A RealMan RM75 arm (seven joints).
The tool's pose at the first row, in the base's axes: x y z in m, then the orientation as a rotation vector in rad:
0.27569, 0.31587, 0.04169, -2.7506, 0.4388, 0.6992
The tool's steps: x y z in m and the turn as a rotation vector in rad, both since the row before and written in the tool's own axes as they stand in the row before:
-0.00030, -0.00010, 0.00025, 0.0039, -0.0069, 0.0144
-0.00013, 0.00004, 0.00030, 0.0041, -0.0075, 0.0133
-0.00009, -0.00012, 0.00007, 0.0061, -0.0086, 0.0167
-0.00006, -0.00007, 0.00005, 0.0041, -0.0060, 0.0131
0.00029, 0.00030, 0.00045, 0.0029, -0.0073, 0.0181
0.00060, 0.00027, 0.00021, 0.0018, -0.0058, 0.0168
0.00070, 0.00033, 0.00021, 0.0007, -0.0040, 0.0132
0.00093, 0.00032, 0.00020, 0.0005, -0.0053, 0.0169
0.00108, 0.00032, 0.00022, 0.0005, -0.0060, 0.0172
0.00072, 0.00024, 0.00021, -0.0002, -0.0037, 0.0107
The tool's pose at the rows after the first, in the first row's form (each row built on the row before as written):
0.27537, 0.31611, 0.04165, -2.7432, 0.4584, 0.7104
0.27512, 0.31620, 0.04146, -2.7352, 0.4764, 0.7220
0.27506, 0.31635, 0.04147, -2.7245, 0.4993, 0.7349
0.27502, 0.31645, 0.04147, -2.7169, 0.5172, 0.7443
0.27494, 0.31626, 0.04089, -2.7093, 0.5415, 0.7572
0.27521, 0.31593, 0.04035, -2.7033, 0.5640, 0.7682
0.27552, 0.31551, 0.03974, -2.6994, 0.5816, 0.7765
0.27601, 0.31502, 0.03901, -2.6945, 0.6041, 0.7875
0.27659, 0.31448, 0.03818, -2.6890, 0.6268, 0.7994
0.27692, 0.31411, 0.03757, -2.6859, 0.6408, 0.8070

